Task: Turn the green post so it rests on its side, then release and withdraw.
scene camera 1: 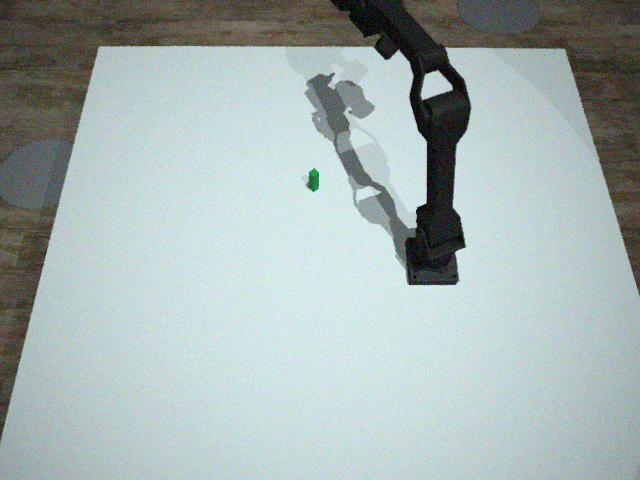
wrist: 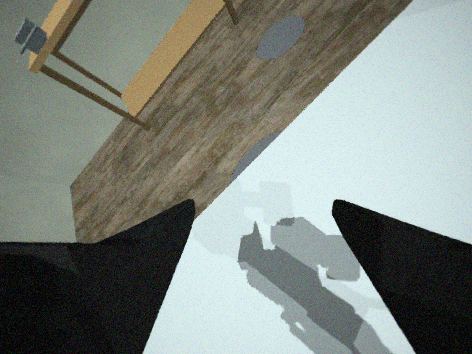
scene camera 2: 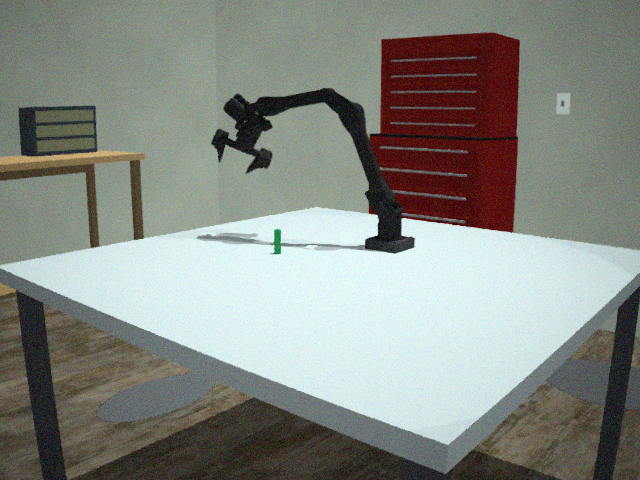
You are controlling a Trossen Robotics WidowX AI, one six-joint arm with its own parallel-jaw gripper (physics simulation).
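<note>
The small green post (scene camera 1: 313,180) (scene camera 2: 277,241) stands upright on the white table (scene camera 1: 206,335) (scene camera 2: 330,320), left of the arm's base in both scene views. It does not show in the wrist view. My gripper (scene camera 2: 233,167) (wrist: 262,205) is open and empty, high above the table and well apart from the post. In the wrist view its two black fingers stand wide, with table, floor and the arm's shadow between and beyond them. In scene camera 1 the fingers are out of frame past the top edge.
The arm's base (scene camera 1: 433,271) (scene camera 2: 389,243) stands on the table. The arm's shadow falls across the table beside the post. A red tool cabinet (scene camera 2: 429,93) stands behind the table. A wooden bench (scene camera 2: 113,158) (wrist: 170,55) with a small drawer box (scene camera 2: 64,130) stands beyond the table.
</note>
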